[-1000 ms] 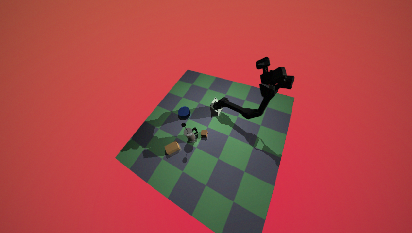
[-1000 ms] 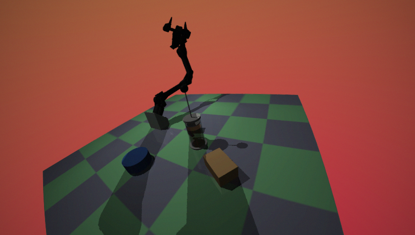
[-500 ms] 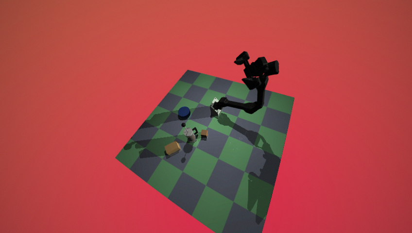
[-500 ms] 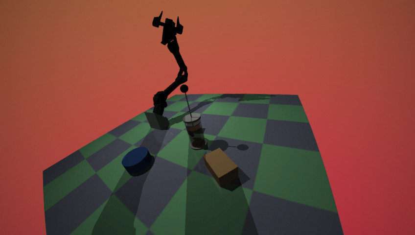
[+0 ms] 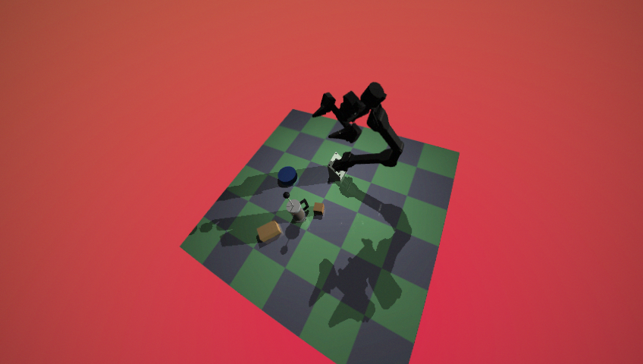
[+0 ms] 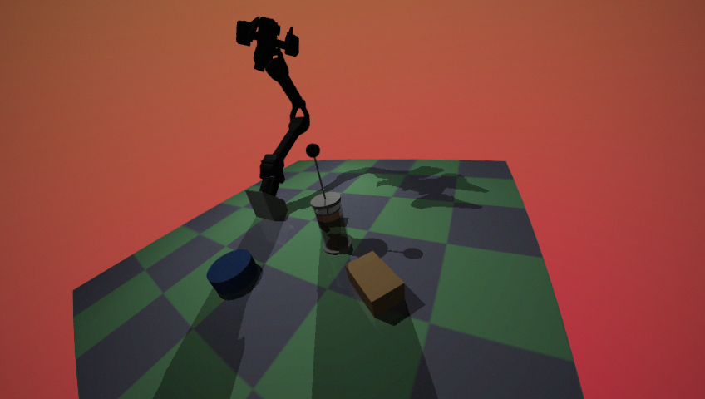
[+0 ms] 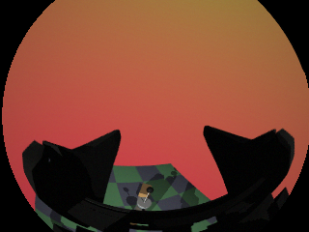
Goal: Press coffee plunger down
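Now: the coffee press 130 mm ahead of my gripper tip, 150 mm to the right of it and 470 mm below it.
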